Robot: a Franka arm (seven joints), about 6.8 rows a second.
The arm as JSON. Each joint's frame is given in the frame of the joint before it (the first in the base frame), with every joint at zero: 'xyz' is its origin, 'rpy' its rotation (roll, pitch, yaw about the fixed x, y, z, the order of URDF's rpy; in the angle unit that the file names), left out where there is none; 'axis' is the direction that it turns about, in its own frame. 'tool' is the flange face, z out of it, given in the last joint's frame.
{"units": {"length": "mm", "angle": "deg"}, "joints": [
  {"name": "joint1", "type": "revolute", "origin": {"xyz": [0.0, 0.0, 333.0]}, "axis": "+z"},
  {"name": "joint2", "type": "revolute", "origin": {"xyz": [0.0, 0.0, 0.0], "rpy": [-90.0, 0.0, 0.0]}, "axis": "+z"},
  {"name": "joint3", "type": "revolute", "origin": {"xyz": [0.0, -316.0, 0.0], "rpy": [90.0, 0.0, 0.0]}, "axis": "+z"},
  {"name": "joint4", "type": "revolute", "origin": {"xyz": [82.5, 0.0, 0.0], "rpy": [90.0, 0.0, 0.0]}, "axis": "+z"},
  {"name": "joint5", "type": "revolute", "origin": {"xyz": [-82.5, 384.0, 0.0], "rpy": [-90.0, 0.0, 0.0]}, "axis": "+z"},
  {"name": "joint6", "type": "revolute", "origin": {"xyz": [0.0, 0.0, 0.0], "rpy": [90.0, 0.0, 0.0]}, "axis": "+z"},
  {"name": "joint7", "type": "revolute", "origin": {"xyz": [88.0, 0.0, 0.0], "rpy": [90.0, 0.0, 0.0]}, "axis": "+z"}
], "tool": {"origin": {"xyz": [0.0, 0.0, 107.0]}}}
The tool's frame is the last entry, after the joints.
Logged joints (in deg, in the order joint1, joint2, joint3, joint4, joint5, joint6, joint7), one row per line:
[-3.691, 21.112, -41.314, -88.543, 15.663, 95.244, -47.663]
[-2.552, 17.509, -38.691, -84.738, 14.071, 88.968, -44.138]
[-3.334, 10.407, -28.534, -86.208, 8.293, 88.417, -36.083]
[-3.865, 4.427, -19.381, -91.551, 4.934, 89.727, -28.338]
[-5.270, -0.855, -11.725, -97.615, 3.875, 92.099, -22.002]
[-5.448, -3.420, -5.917, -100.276, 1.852, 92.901, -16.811]
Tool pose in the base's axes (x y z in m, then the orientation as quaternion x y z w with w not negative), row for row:
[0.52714, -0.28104, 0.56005, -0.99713, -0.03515, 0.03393, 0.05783]
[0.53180, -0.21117, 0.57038, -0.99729, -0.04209, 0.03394, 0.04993]
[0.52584, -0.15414, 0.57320, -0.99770, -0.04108, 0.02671, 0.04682]
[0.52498, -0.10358, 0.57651, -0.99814, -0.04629, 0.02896, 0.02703]
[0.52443, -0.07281, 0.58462, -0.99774, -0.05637, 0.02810, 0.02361]
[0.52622, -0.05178, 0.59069, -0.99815, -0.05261, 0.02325, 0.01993]
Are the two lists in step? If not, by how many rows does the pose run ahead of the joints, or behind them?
The pose runs 2 rows ahead of the joints: the pose in row i belongs to the joints in row i + 2.
